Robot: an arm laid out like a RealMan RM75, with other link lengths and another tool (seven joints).
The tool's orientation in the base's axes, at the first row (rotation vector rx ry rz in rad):
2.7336, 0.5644, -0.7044
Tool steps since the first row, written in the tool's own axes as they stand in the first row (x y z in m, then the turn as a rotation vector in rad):
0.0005, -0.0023, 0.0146, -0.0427, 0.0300, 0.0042
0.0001, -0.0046, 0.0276, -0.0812, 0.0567, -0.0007
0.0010, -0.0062, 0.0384, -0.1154, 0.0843, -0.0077
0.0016, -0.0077, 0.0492, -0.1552, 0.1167, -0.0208
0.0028, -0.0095, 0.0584, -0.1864, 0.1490, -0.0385
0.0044, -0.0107, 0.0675, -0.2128, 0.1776, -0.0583
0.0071, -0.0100, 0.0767, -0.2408, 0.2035, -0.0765
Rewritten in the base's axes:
-0.0065, -0.0028, -0.0130, -0.0233, -0.0410, 0.0227
-0.0131, -0.0053, -0.0242, -0.0409, -0.0748, 0.0505
-0.0174, -0.0073, -0.0340, -0.0538, -0.1073, 0.0780
-0.0220, -0.0094, -0.0437, -0.0666, -0.1437, 0.1142
-0.0255, -0.0106, -0.0524, -0.0708, -0.1759, 0.1500
-0.0284, -0.0122, -0.0611, -0.0717, -0.2025, 0.1845
-0.0297, -0.0151, -0.0702, -0.0758, -0.2279, 0.2181

